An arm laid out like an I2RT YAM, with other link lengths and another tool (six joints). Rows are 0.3 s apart.
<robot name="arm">
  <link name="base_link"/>
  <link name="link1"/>
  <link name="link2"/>
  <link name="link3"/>
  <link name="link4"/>
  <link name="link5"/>
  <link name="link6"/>
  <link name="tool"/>
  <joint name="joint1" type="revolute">
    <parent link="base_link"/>
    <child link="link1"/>
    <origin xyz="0 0 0.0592"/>
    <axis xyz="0 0 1"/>
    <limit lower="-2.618" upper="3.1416"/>
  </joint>
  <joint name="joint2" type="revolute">
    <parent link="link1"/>
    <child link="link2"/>
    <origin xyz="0.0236 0.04 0.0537" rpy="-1.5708 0 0"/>
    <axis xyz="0 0 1"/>
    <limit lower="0" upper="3.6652"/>
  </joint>
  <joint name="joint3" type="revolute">
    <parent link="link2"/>
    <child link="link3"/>
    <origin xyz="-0.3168 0 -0.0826" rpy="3.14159 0 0"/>
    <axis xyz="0 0 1"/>
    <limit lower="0" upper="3.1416"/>
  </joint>
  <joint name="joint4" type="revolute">
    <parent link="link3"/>
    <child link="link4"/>
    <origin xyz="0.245 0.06 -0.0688"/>
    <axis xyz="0 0 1"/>
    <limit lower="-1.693" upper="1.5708"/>
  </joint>
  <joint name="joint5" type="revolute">
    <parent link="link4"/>
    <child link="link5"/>
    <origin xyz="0.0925 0.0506 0.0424" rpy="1.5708 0 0"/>
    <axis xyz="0 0 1"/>
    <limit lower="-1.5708" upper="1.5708"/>
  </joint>
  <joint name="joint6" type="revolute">
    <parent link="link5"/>
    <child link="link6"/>
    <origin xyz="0.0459 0 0.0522" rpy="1.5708 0 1.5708"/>
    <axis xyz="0 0 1"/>
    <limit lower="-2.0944" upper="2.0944"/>
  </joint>
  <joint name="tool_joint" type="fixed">
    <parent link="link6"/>
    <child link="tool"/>
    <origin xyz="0.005 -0.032 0.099" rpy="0 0.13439 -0.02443"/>
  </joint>
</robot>
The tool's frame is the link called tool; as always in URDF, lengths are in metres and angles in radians.
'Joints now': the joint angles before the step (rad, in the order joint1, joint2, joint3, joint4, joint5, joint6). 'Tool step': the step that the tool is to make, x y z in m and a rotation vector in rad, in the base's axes. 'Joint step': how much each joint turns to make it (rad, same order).
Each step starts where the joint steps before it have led.
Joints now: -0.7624, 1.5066, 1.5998, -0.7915, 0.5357, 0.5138
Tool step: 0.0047, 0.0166, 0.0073, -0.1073, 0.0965, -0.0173
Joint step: 0.0781, -0.0376, -0.0731, 0.0714, 0.1650, -0.0641
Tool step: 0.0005, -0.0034, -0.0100, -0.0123, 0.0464, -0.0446
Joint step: 0.0105, 0.0236, -0.0179, 0.0092, 0.0672, 0.0059
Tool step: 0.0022, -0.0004, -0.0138, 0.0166, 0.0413, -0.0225
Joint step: 0.0109, 0.0237, -0.0105, -0.0212, 0.0334, 0.0179
